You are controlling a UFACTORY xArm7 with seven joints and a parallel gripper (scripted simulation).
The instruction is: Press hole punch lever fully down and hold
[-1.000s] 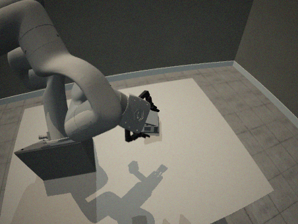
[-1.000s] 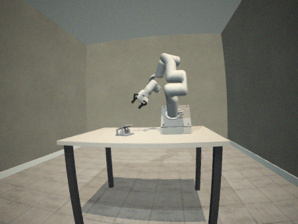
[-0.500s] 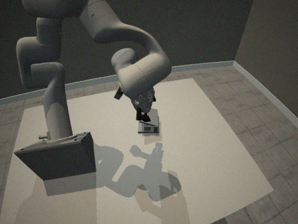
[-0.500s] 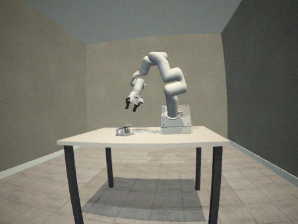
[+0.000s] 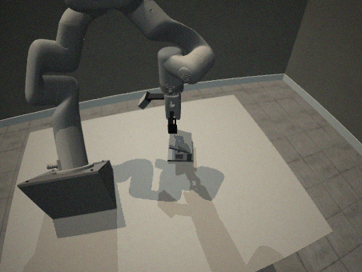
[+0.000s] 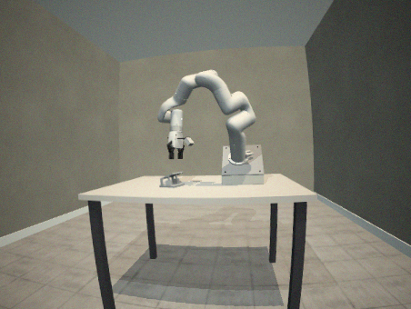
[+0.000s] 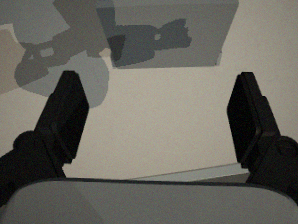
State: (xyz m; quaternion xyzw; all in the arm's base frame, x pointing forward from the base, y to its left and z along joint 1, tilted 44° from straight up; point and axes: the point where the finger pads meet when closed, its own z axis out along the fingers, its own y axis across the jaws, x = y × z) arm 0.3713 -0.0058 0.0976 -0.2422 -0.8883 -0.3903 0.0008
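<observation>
Now: hand 3 cm short of the hole punch lever and 11 cm above it. From my hand the other things lie so: hole punch: 4 cm ahead, 1 cm to the right, 13 cm below.
</observation>
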